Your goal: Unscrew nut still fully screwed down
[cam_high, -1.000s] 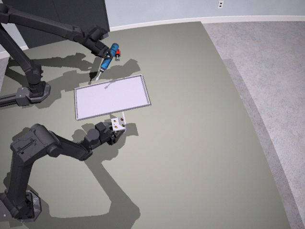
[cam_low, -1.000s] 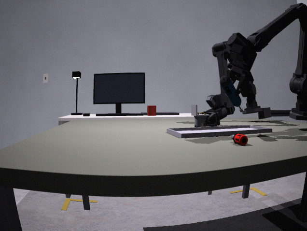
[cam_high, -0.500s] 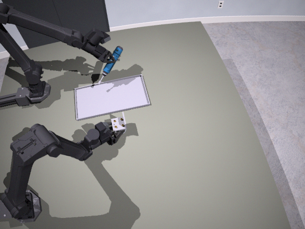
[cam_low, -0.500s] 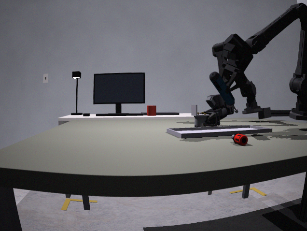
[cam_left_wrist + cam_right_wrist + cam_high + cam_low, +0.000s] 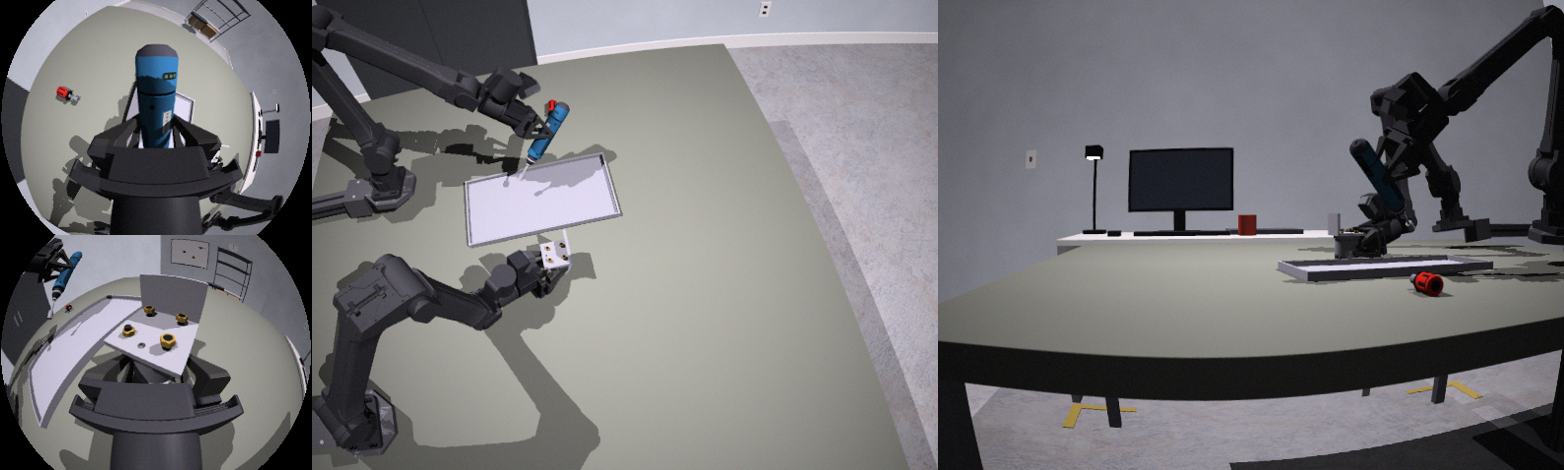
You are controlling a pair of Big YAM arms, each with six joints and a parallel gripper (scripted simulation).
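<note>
Right now my right hand is 50 mm below the bracket. Round my right hand: socket tip: 70 mm behind, 240 mm to the left, 70 mm above; then short red-handled tool: 10 mm ahead, 540 mm to the left, 10 mm below; then shallow white tray: 50 mm behind, 210 mm to the left, 20 mm below.
</note>
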